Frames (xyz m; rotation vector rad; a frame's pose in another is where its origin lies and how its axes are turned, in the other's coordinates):
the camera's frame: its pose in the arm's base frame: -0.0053 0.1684 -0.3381 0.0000 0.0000 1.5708
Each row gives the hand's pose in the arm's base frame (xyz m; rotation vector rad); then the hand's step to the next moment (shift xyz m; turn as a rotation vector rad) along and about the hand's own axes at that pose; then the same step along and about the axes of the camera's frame.
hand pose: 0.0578 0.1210 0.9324 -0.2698 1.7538 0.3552
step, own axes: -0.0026 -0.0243 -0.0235 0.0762 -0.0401 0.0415
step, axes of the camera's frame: -0.0314 0.0118 0.0048 -0.0204 -0.0365 -0.0860
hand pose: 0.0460 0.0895 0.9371 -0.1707 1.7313 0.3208
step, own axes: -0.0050 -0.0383 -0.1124 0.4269 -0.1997 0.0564
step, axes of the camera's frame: -0.0712 0.0934 0.0181 -0.1447 -0.0317 -0.4510
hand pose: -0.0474 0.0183 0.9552 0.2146 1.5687 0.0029
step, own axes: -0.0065 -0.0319 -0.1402 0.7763 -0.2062 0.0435
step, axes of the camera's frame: -0.0135 0.1432 0.0038 -0.1012 -0.0202 -0.7977
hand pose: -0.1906 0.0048 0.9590 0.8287 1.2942 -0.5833
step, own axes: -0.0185 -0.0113 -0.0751 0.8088 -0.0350 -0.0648
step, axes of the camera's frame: 0.0523 0.0571 0.0111 0.0895 -0.0959 -0.8015
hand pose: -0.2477 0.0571 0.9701 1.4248 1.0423 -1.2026
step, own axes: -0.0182 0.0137 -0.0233 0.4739 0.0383 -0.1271
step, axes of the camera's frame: 0.0202 -0.0145 0.0211 0.1303 -0.1282 -0.4569
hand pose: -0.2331 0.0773 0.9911 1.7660 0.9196 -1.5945
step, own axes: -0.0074 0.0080 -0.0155 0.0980 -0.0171 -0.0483
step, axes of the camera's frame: 0.0068 -0.0153 0.0089 0.0593 -0.0194 -0.0913
